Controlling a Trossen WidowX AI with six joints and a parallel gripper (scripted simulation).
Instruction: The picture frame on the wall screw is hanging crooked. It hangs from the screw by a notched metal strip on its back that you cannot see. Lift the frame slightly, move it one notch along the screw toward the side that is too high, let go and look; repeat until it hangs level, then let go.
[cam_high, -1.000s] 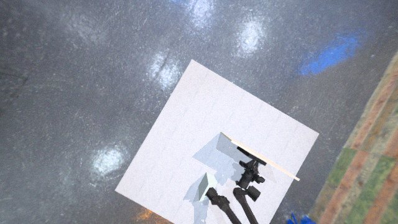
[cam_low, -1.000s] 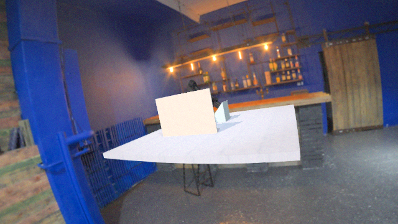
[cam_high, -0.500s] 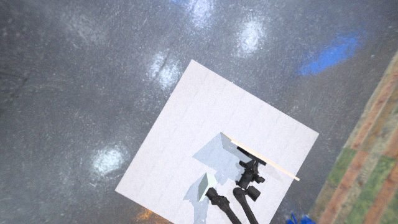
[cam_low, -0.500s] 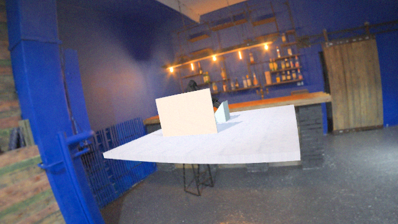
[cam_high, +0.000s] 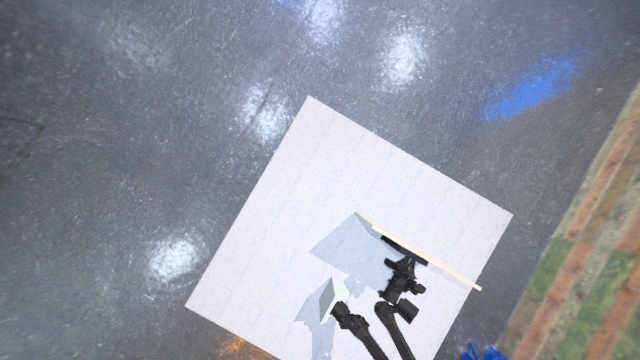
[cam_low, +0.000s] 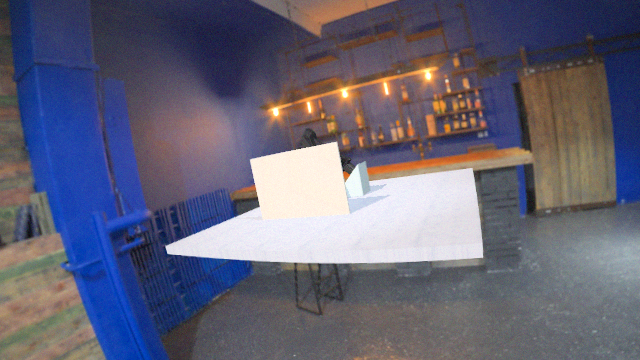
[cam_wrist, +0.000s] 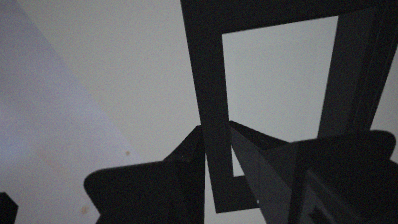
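My gripper tip is 50 mm above the dark picture frame, 20 mm to the right of it and 10 mm short of it. From my gripper tip the other things lie so: cream wall panel 70 mm below, 20 mm ahead, 10 mm to the left.
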